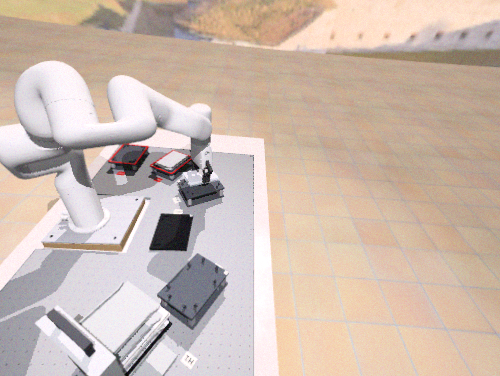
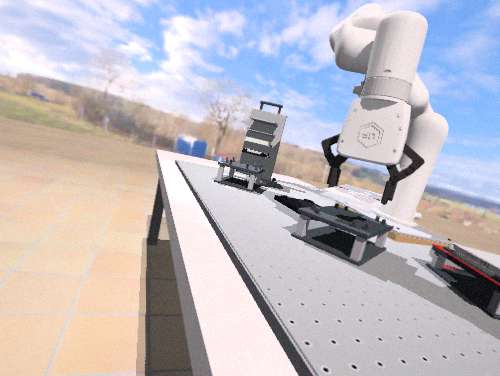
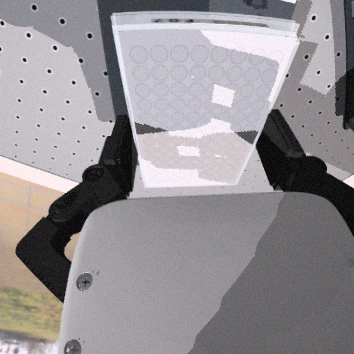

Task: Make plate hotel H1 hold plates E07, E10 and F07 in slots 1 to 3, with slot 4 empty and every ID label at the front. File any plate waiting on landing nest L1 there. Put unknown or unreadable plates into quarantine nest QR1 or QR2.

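Frame: origin at the arm's base, x back, y left, z down, level; millimetres.
Seen in the pictures: gripper, between the fingertips: (image 1: 200, 176) (image 2: 356, 196) (image 3: 197, 129); arm's base, origin of its link: (image 1: 90, 220) (image 2: 392, 218).
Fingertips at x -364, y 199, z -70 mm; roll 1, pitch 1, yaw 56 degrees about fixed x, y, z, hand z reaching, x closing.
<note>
Pixels of each thing's top centre, then the offset from my fingertips to it. "*": a spot on its surface instead.
- clear lidded plate, centre of its top: (image 3: 199, 139) (image 2: 358, 189) (image 1: 200, 173) dz -12, dx +1, dy -1 mm
- dark raised nest, centre of its top: (image 3: 189, 102) (image 2: 350, 211) (image 1: 200, 182) dz +30, dx +1, dy -4 mm
- white plate, centre of its top: (image 1: 172, 158) dz +35, dx +150, dy +171 mm
- flat black pad, a spot on its surface: (image 1: 171, 232) * dz +78, dx +80, dy -239 mm
- second grey raised nest, centre of its top: (image 1: 194, 279) (image 2: 244, 160) dz +14, dx -31, dy -462 mm
My gripper (image 1: 204, 175) (image 2: 360, 191) (image 3: 197, 128) is shut on a clear lidded plate (image 3: 180, 95), holding it by its two sides. The plate looks level, just above a dark raised nest (image 1: 201, 194) (image 2: 345, 220); whether it touches cannot be told. The marking on its far edge is upside down and unreadable. Hotel H1 (image 1: 97, 357) (image 2: 276, 150) stands at the other end, its label (image 1: 188, 359) beside it. Pale edges show in its slots, but their IDs are too small to read. Of two red-edged nests, one (image 1: 129, 155) looks empty and the other bears a white plate (image 1: 172, 160).
A flat black pad (image 1: 171, 232) lies between the dark nest and a second grey raised nest (image 1: 194, 289) (image 2: 240, 167) near H1. The arm's base plate (image 1: 125, 220) sits beside the pad. The table's pale edge (image 1: 265, 250) (image 2: 200, 280) runs along one side.
</note>
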